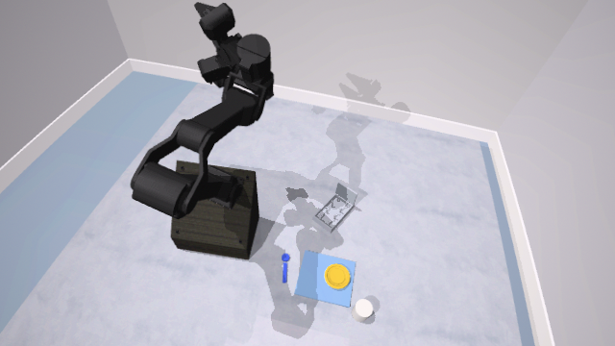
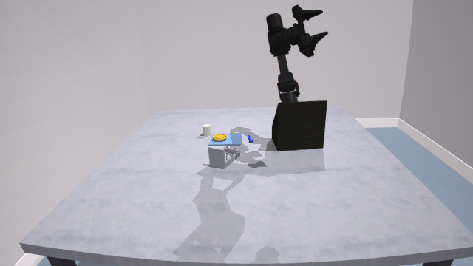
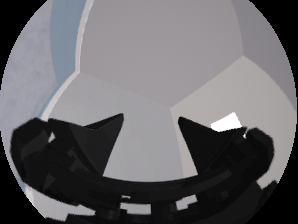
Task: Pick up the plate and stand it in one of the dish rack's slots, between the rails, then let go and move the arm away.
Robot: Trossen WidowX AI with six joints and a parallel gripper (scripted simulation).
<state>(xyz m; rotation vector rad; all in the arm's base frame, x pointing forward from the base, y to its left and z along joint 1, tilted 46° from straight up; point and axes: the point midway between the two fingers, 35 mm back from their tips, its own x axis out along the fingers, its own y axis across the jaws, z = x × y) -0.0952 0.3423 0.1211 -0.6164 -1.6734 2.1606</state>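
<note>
Right now my gripper tip is 420 mm short of the yellow plate, 260 mm to the left of it and 520 mm above it. Also, from my gripper tip: blue utensil: 270 mm ahead, 260 mm to the right, 530 mm below; then white cup: 490 mm ahead, 340 mm to the right, 510 mm below; then dish rack: 370 mm ahead, 50 mm to the right, 510 mm below.
</note>
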